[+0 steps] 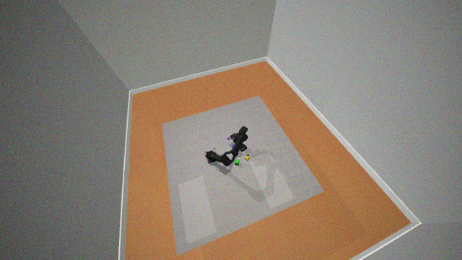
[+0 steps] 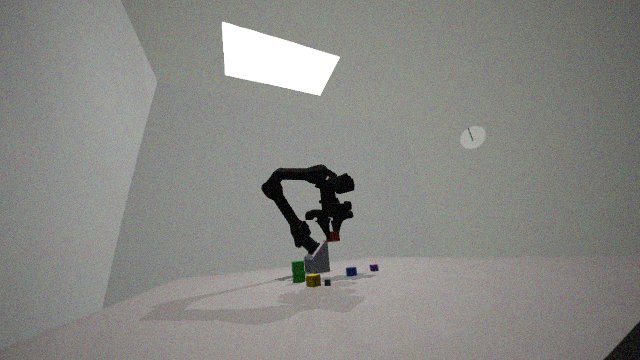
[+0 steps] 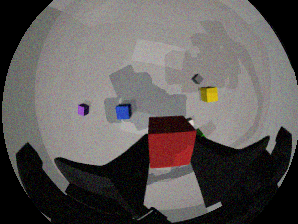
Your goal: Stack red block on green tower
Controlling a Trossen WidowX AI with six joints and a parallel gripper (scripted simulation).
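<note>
Right now the yellow block is 6 cm ahead of my gripper tip, 10 cm to the right of it and 12 cm below it. Also, from my gripper tip: blue block (3 cm behind, 7 cm to the left, 12 cm below); then small dark block (8 cm ahead, 6 cm to the right, 12 cm below); then red block (1 cm above).
</note>
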